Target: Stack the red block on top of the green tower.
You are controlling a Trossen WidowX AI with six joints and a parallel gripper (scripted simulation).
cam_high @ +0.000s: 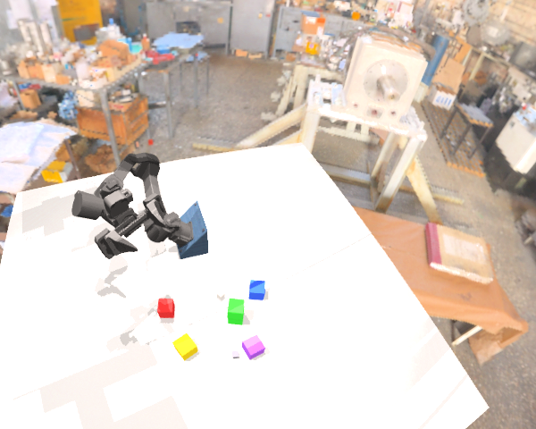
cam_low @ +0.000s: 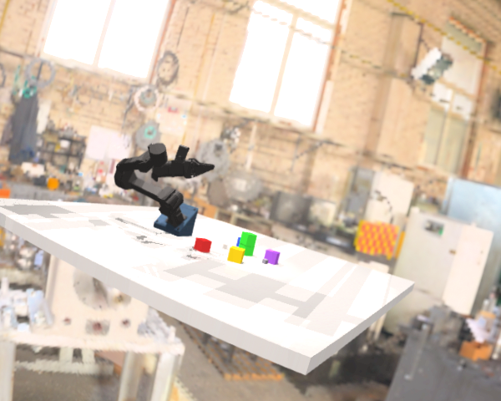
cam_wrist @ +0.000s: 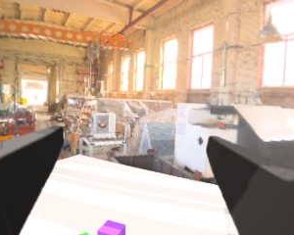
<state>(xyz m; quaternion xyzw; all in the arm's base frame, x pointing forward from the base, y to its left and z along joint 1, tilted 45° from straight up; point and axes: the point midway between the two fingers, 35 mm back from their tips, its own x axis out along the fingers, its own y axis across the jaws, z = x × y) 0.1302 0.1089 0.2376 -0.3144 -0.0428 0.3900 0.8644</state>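
Right now the red block is 4 cm ahead of my gripper tip, 1 cm to the right of it and 27 cm below it. The rest, counted from my gripper tip: yellow block 16 cm ahead, 3 cm to the left, 27 cm below; blue block 2 cm ahead, 25 cm to the left, 27 cm below; purple block 19 cm ahead, 21 cm to the left, 27 cm below.
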